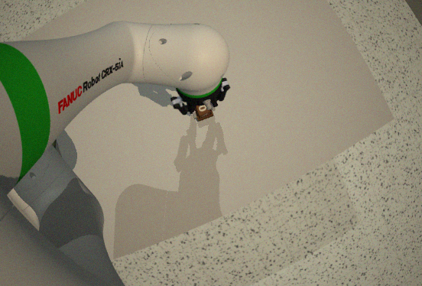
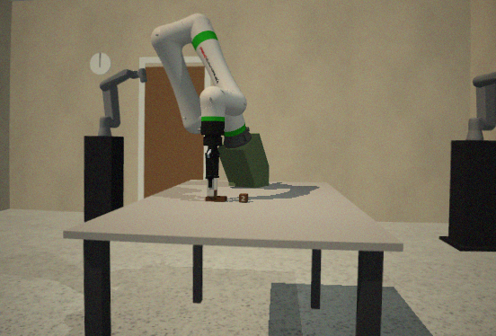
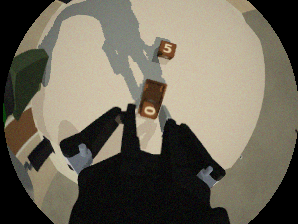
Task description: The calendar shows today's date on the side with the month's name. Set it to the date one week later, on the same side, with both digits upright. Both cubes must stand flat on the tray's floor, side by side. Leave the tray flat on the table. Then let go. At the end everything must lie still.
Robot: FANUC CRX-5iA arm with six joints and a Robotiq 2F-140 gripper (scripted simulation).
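Now: hand 4 cm above the brown tray and 2 cm to the right of it.
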